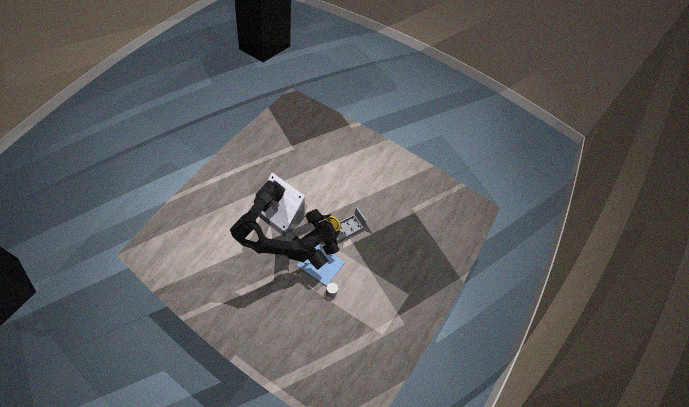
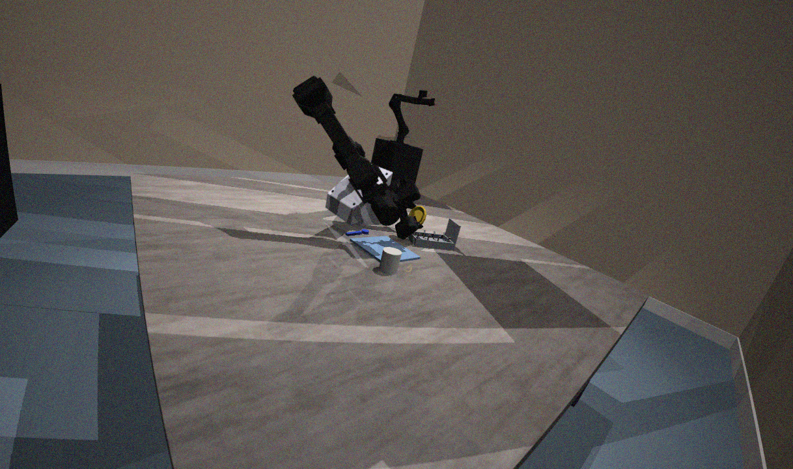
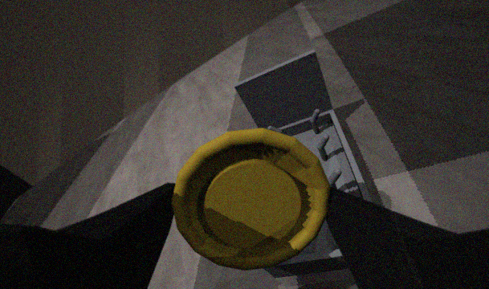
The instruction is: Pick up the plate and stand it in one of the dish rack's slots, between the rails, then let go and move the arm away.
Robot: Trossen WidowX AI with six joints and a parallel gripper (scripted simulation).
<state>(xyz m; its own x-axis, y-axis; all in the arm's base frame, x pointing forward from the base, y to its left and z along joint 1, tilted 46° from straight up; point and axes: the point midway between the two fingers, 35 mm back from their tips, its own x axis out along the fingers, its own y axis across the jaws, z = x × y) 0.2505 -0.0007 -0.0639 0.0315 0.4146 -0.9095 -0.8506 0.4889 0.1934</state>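
Now: the dish rack 3 cm ahead of my gripper tip, 4 cm to the left of it and 5 cm below it. From my gripper tip the other things lie so: yellow plate (1 cm to the right); then light blue mat (6 cm ahead, 15 cm to the right, 7 cm below); then blue spoon (6 cm behind, 16 cm to the right, 7 cm below).
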